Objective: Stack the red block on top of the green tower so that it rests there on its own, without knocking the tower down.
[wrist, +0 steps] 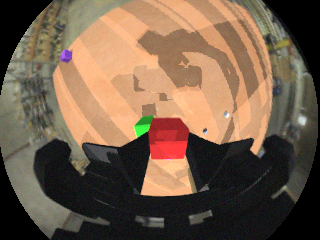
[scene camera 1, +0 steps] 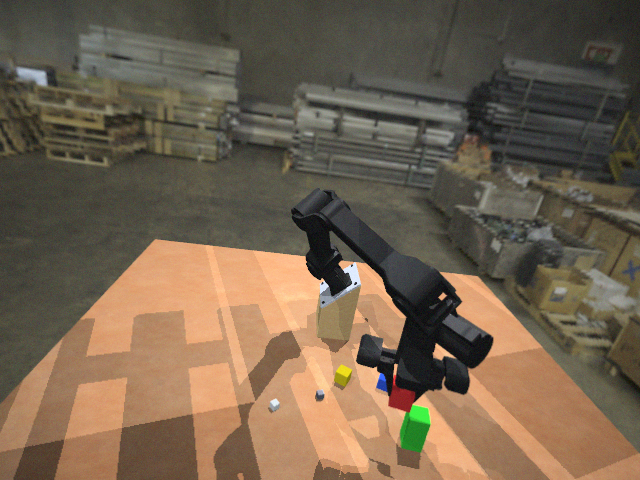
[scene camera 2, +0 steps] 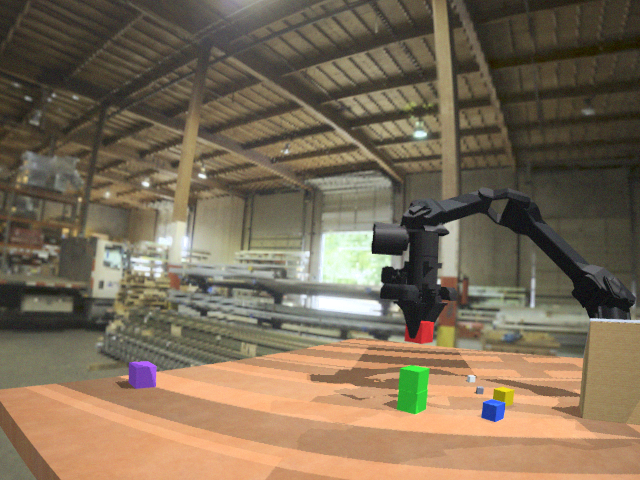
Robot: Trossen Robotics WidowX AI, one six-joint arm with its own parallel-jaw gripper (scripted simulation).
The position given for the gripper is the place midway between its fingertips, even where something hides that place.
The gripper (scene camera 1: 400, 398) carries a red block (wrist: 168, 136).
The gripper also shows in the wrist view (wrist: 166, 132) and in scene camera 2 (scene camera 2: 418, 337).
